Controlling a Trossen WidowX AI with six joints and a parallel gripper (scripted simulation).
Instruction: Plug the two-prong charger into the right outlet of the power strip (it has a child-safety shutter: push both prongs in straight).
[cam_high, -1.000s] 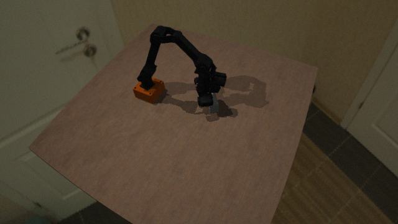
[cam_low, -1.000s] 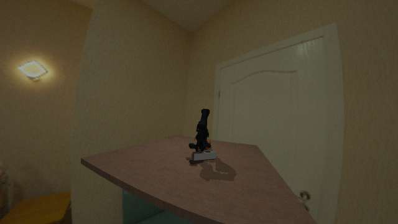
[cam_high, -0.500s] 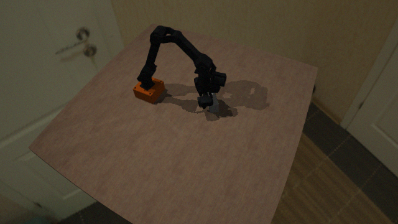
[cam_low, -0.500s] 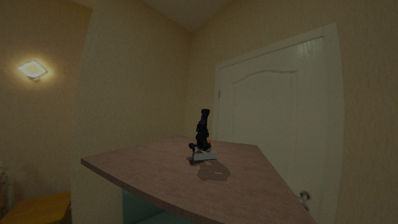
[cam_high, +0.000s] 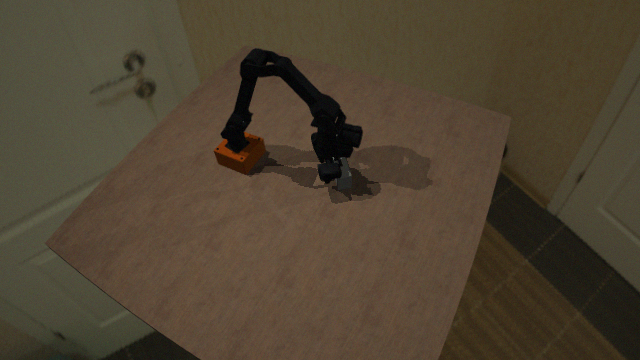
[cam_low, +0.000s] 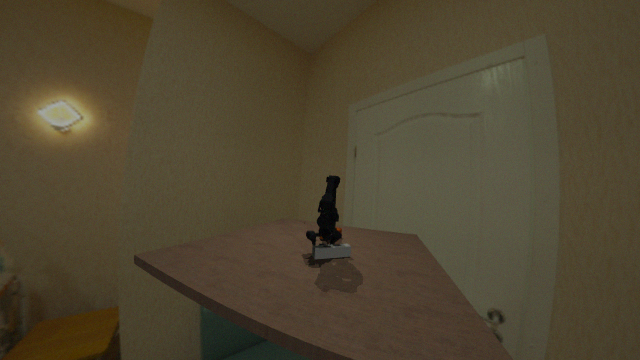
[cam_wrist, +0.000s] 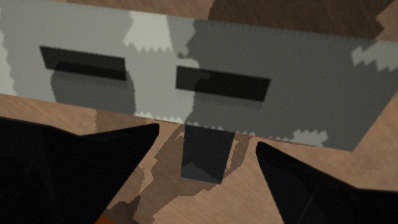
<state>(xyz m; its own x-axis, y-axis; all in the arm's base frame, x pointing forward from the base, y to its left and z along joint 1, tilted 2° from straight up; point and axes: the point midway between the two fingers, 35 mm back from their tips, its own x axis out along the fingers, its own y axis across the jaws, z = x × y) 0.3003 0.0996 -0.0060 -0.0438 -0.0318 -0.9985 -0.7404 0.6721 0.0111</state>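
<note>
The black two-prong charger is 20 mm to the left of my gripper tip, 10 mm ahead of it and 10 mm above it.
</note>
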